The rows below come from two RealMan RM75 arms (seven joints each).
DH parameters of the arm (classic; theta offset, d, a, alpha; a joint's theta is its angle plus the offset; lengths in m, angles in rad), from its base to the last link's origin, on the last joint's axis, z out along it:
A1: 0 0.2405 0 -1.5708
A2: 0 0 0 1.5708
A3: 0 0.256 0 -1.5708
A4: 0 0 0 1.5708
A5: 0 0.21 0 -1.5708
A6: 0 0 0 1.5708
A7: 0 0.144 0 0
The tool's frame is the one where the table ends.
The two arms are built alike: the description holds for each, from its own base.
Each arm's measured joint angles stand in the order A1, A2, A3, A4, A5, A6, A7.
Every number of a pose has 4 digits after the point. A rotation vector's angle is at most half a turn.
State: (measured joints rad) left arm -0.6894 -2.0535 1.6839 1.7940 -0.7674 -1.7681 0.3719; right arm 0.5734 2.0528 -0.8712 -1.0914 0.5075 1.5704 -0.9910
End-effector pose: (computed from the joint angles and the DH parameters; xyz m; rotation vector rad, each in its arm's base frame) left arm -0.0530 0.2866 -0.0119 -2.8965 -0.4250 0.4661; right arm 0.2794 0.3510 0.0509 -2.5474 1.1223 -0.3091
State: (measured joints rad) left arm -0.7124 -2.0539 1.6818 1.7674 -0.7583 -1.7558 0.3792; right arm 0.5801 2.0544 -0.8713 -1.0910 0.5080 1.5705 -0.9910
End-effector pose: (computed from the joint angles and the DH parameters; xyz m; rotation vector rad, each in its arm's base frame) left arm -0.0504 0.2920 -0.0139 -2.8899 -0.4112 0.4707; right arm 0.2768 0.3526 0.0501 -2.5524 1.1145 -0.3059
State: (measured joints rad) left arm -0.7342 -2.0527 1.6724 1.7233 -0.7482 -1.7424 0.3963; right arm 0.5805 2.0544 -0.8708 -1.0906 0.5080 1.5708 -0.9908
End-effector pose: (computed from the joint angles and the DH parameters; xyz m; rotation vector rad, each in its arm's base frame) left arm -0.0514 0.2999 -0.0157 -2.8815 -0.4118 0.4844; right arm 0.2767 0.3526 0.0501 -2.5525 1.1152 -0.3054
